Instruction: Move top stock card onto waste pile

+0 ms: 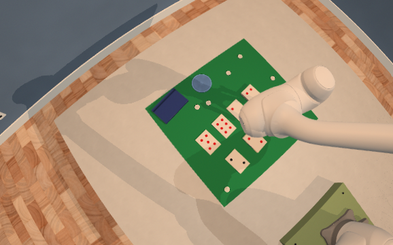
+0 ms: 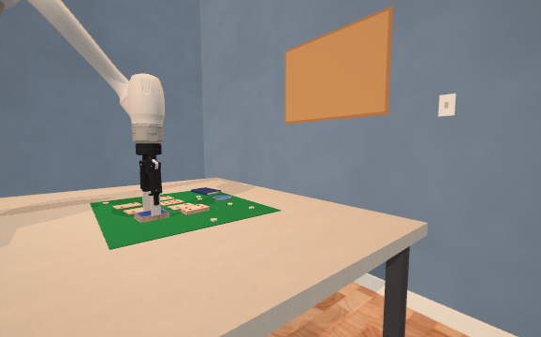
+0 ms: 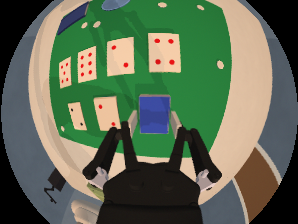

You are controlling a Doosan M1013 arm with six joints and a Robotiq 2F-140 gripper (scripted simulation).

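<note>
Right now the black-pip card is 80 mm behind my hand, 220 mm to the left of it and 40 mm below it. The rest, counted from my hand: green mat 100 mm ahead, 120 mm to the left, 60 mm below.
</note>
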